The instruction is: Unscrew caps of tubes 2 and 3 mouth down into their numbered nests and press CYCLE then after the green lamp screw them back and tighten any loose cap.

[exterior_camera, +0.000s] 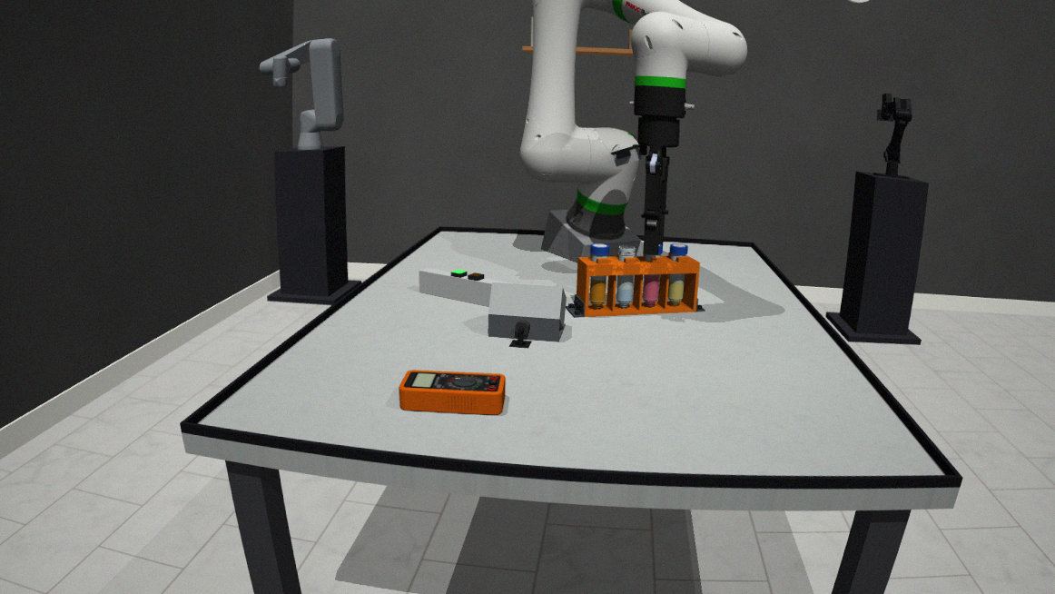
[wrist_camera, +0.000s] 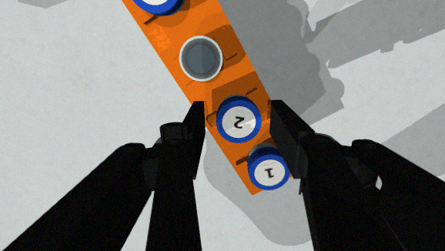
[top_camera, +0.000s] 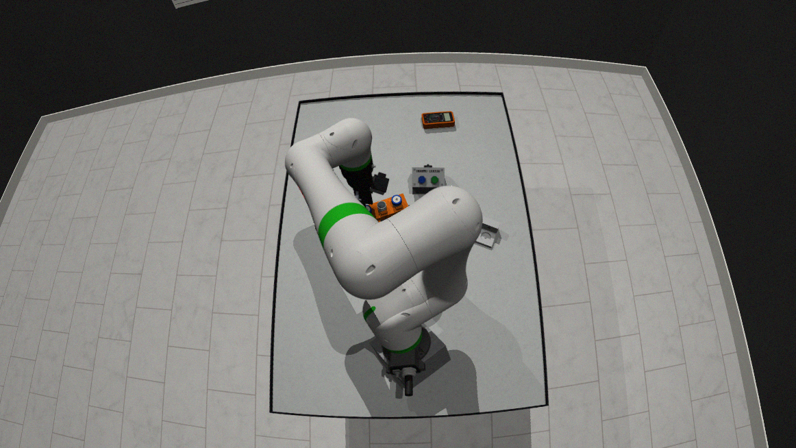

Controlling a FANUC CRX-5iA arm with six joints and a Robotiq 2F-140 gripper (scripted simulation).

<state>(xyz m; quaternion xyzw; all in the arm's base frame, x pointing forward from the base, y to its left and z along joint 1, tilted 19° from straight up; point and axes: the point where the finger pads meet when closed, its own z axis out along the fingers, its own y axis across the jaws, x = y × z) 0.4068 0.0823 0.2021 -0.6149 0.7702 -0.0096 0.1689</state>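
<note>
Right now the cap 2 is 30 mm below my hand. Round my hand: blue key: 190 mm to the right, 140 mm ahead, 80 mm below; then cap 1: 50 mm to the left, 30 mm below, 20 mm behind; then cap 4: 100 mm to the right, 30 mm below, 30 mm ahead.
</note>
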